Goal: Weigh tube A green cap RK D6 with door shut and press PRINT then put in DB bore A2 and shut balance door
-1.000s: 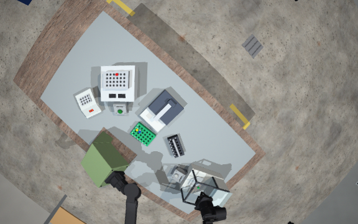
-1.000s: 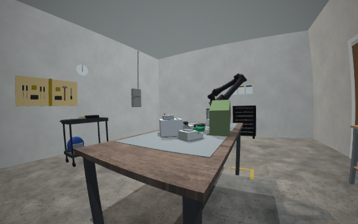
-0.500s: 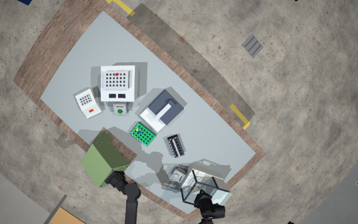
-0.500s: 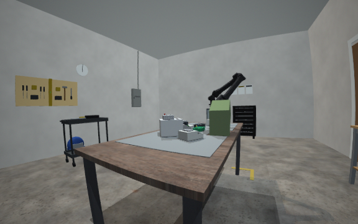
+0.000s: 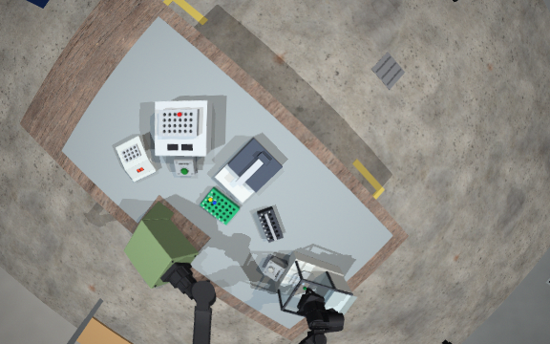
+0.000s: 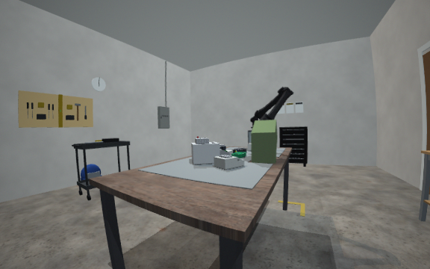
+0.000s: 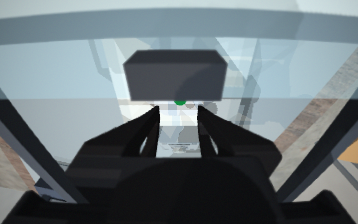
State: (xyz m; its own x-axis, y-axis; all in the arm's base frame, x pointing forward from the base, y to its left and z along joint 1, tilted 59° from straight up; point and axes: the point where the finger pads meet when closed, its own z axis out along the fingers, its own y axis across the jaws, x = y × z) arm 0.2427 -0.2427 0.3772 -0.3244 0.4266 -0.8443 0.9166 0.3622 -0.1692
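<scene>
My hand is 50 mm above the green-capped tube. The rest, counted from my hand: sliding door (30 mm ahead, 80 mm to the right, 50 mm above); white print key (50 mm behind, 140 mm to the left, 90 mm below); balance pan (80 mm below).
</scene>
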